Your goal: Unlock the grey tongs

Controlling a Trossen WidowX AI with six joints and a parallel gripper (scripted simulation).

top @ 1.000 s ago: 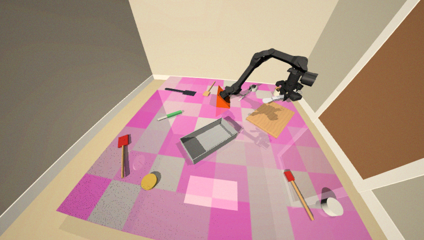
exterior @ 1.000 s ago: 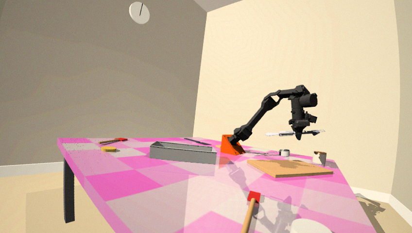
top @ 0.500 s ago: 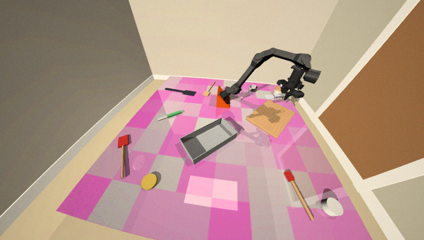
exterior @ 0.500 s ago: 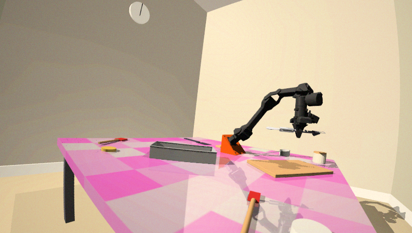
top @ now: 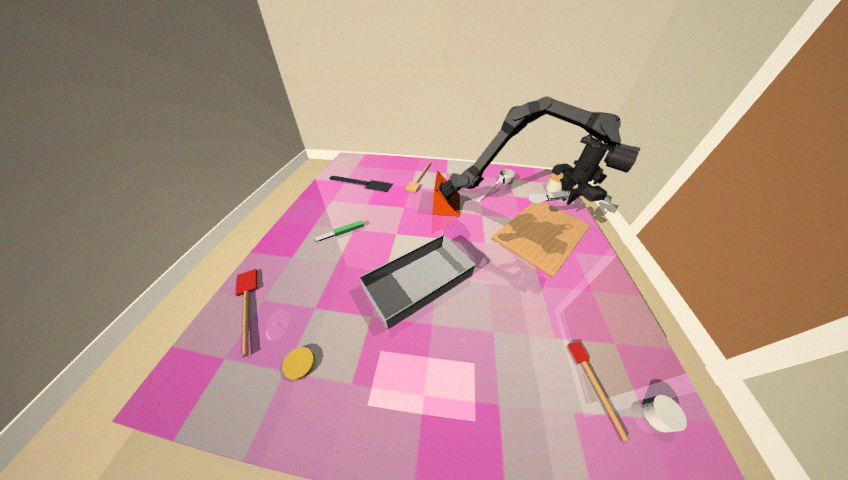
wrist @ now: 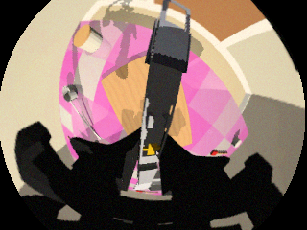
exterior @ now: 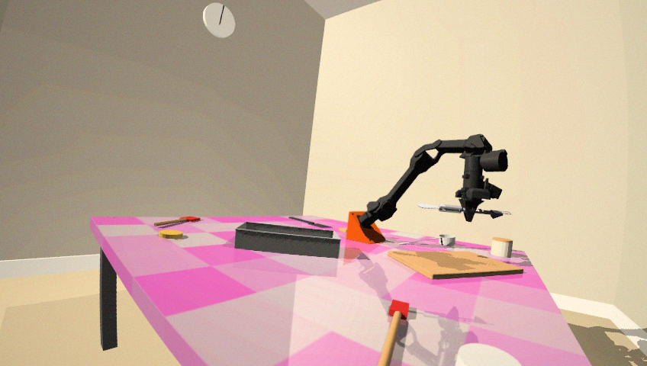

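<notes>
My gripper tip is now 10 mm short of the wooden board, 20 mm to the left of it and 130 mm above it. Round my gripper tip: yellow lock piece: 40 mm above; then beige cup: 340 mm behind, 70 mm to the left, 110 mm below; then roasting tin: 350 mm ahead, 430 mm to the right, 110 mm below.
</notes>
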